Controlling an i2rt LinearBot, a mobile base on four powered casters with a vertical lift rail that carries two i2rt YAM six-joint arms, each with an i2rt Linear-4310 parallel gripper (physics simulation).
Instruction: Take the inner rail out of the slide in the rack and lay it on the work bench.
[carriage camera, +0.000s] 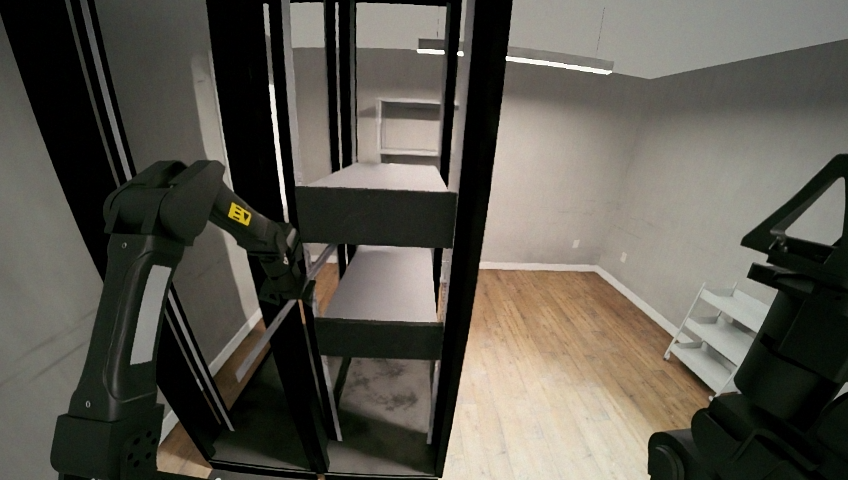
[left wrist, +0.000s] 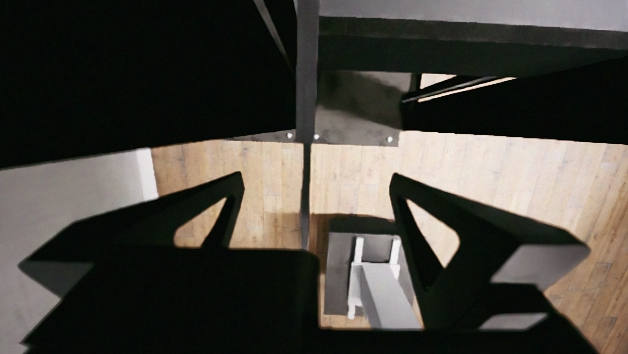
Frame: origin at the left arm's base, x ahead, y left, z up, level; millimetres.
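Where they show: left gripper, fingertip midpoint: (carriage camera: 295, 304) (left wrist: 316, 180).
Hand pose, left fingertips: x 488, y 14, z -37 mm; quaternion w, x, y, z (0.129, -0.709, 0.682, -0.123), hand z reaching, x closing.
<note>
After its pixels a point has its place.
A thin metal slide (carriage camera: 261, 343) (left wrist: 307, 65) {x 546, y 20, z -8 mm} sticks out from the black rack (carriage camera: 487, 118) {x 518, y -469, z 466 mm} at its left bay. In the left wrist view its narrower inner rail (left wrist: 306, 195) {x 487, y 19, z -11 mm} runs down between my fingers. My left gripper (carriage camera: 304, 295) {x 488, y 14, z -37 mm} (left wrist: 316, 180) {x 488, y 14, z -37 mm} is open, with one finger on each side of the rail and a gap to both. In the carriage camera the wrist covers part of the slide. My right gripper (carriage camera: 840, 165) is raised at the right edge, away from the rack, open, with part of it cut off. The work bench does not show in a recognisable way.
Two dark-fronted units (carriage camera: 376, 217) {x 643, y -200, z 180 mm} (carriage camera: 379, 340) {x 643, y -199, z -304 mm} sit in the rack to the right of the slide. A white shelf cart (carriage camera: 723, 334) {x 1151, y -2711, z -771 mm} stands on the floor at the right. In the left wrist view a pale post (left wrist: 387, 295) rises from a grey base (left wrist: 338, 280) {x -308, y -140, z -869 mm} below the gripper.
</note>
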